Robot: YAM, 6 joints.
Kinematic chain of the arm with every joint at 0, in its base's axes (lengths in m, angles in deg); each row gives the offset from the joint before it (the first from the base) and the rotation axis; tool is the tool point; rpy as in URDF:
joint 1: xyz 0 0 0.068 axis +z
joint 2: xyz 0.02 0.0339 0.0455 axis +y
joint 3: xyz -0.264 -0.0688 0 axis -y
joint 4: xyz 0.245 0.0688 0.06 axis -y
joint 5: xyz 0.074 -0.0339 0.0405 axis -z
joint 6: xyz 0.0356 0 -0.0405 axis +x
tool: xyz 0 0 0 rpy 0 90 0
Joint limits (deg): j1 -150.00..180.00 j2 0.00..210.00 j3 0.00..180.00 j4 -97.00..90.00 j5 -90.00..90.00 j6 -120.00..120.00
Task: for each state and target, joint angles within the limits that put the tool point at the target. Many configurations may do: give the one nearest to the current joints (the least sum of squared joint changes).
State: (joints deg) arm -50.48 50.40 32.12 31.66 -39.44 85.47
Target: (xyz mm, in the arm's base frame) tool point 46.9 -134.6 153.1
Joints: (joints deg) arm -79.89 37.18 0.00 26.00 -39.31 85.47
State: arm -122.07 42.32 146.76 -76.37 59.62 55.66
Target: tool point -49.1 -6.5 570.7
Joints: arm -132.71 63.21 127.90 -81.16 62.83 55.66
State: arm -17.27 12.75 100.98 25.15 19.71 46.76
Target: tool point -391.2 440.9 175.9
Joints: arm -49.50 0.00 147.63 42.03 18.29 46.76
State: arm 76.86 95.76 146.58 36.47 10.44 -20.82
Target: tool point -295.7 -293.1 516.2
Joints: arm 44.06 56.72 179.30 53.30 8.07 -20.82
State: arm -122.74 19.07 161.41 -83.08 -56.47 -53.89
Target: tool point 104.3 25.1 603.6
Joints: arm -150.00 57.10 149.06 -75.87 -58.70 -53.89
